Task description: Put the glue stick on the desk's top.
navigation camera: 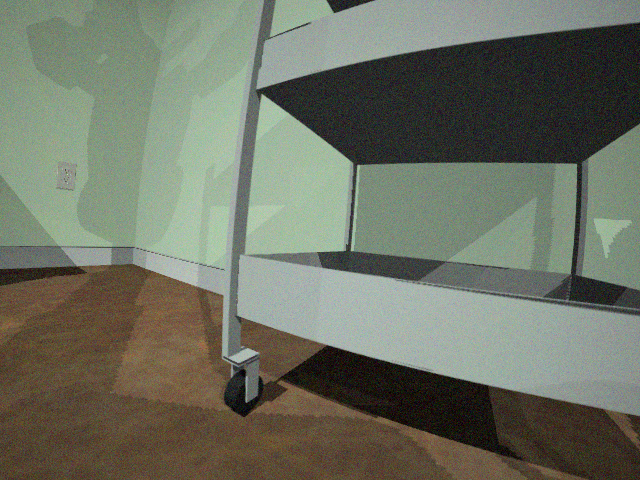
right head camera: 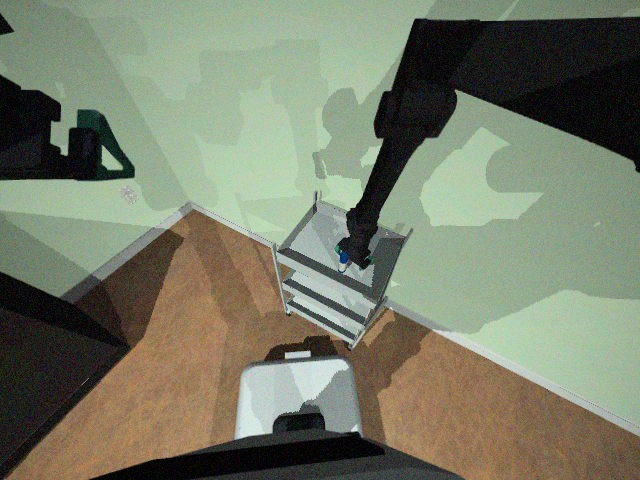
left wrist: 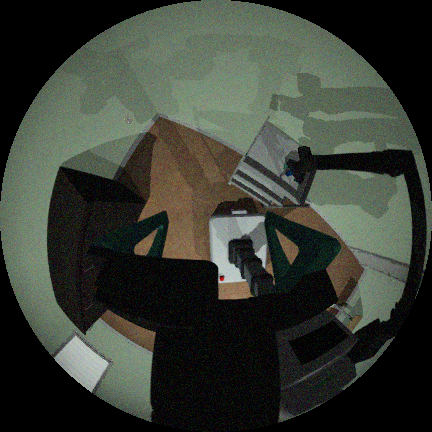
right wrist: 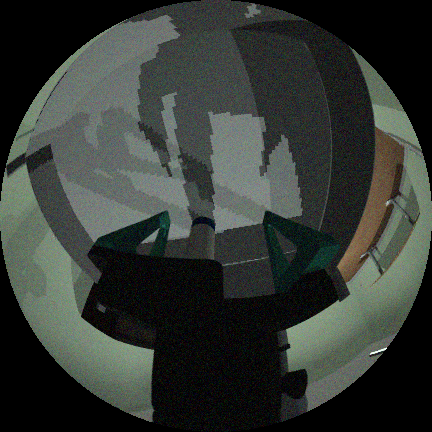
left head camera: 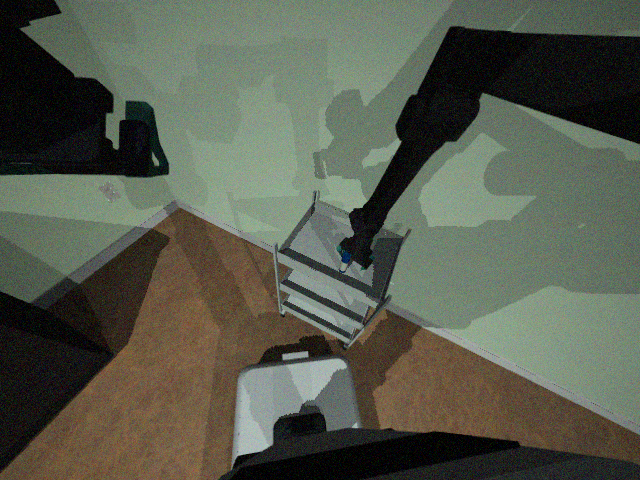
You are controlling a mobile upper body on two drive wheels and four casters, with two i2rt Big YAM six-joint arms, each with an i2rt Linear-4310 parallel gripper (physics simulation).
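Frame: origin at the left arm's base, x ahead, y left, z up, level; centimetres.
Seen in the pictures: left gripper, fingertip midpoint: [right head camera: 92, 172] [left wrist: 216, 216] [left head camera: 122, 168]; right gripper, fingertip midpoint: [right head camera: 351, 263] [right wrist: 216, 215] [left head camera: 351, 262].
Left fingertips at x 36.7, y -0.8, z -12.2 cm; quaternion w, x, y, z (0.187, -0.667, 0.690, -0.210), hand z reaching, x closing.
Note:
Pixels of each thing's top centre, then the offset from my left fingertips to it. "*": a spot on its surface instead.
- glue stick, top centre: [right wrist: 192, 321] [right head camera: 344, 254] [left head camera: 347, 254] dx +19.0, dy -41.3, dz -51.0 cm
- cart's corner post, surface spot: [navigation camera: 248, 170] * dx +25.0, dy -15.6, dz -99.1 cm
- caster, surface spot: [navigation camera: 242, 392] * dx +24.0, dy -16.7, dz -125.3 cm
The glue stick [left head camera: 344, 261] [right head camera: 342, 262] [right wrist: 202, 240], white with a blue cap, stands in the top tray of the grey cart [left head camera: 310, 264] [right head camera: 310, 264] [navigation camera: 413, 320]. My right gripper [left head camera: 352, 258] [right head camera: 351, 258] [right wrist: 216, 215] is open, low over that tray. Its fingers are on either side of the stick, which is nearer one finger and not gripped. The gripper's body hides part of the stick in the right wrist view. My left gripper [left wrist: 216, 216] is open and empty, high and away from the cart. A dark piece of furniture [left head camera: 41, 361] [left wrist: 75, 240] at the left may be the desk.
My white base [left head camera: 294, 382] [right head camera: 297, 382] is close in front of the cart. Green walls with a pale skirting board [navigation camera: 173, 266] meet in a corner behind. The cart's corner post [navigation camera: 248, 170] and caster [navigation camera: 242, 392] rise close ahead in the navigation view.

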